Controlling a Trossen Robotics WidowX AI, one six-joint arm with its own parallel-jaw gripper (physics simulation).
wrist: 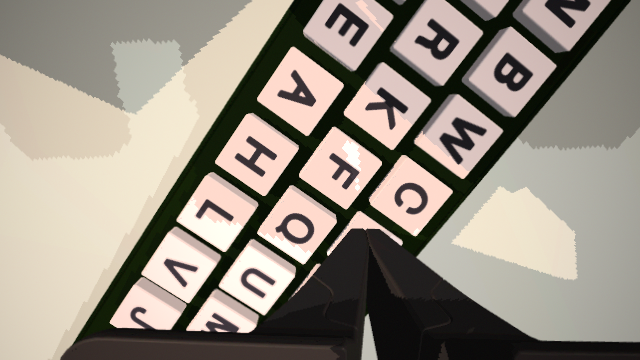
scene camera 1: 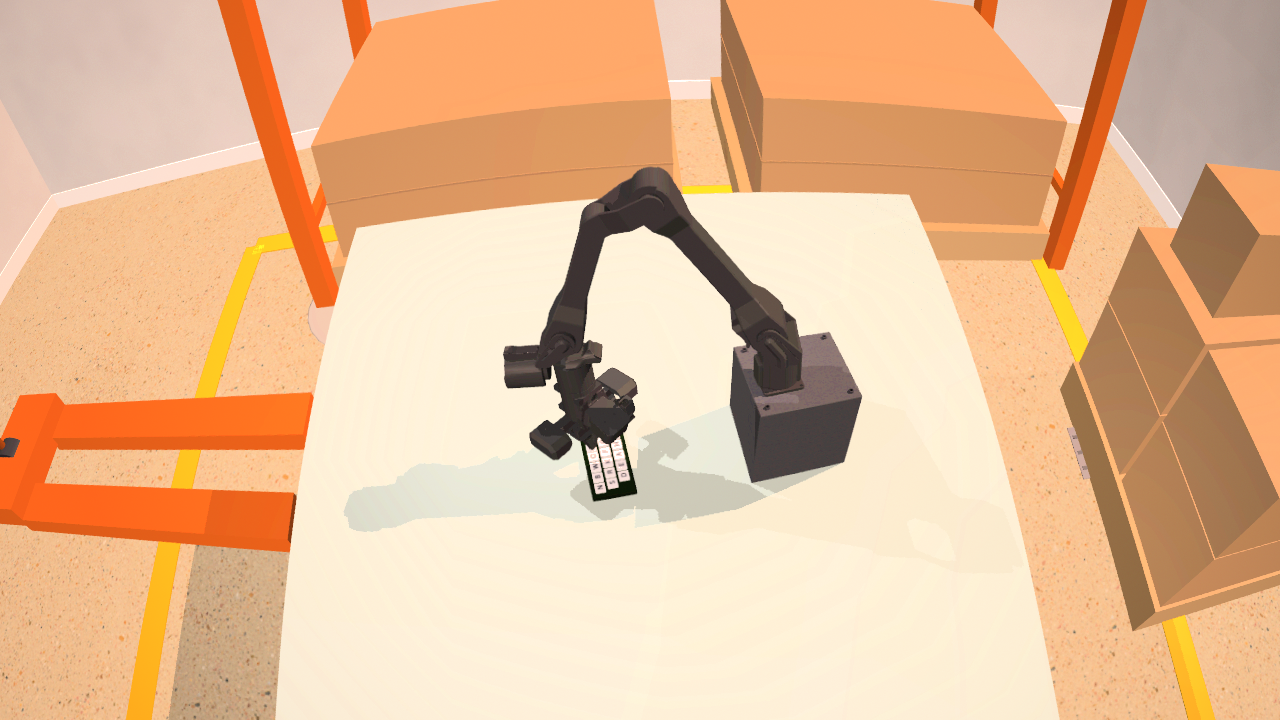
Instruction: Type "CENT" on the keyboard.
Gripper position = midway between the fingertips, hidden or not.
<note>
In view: my gripper (scene camera 1: 592, 447) and a c key (wrist: 409, 195).
My gripper also shows in the wrist view (wrist: 364, 242).
</note>
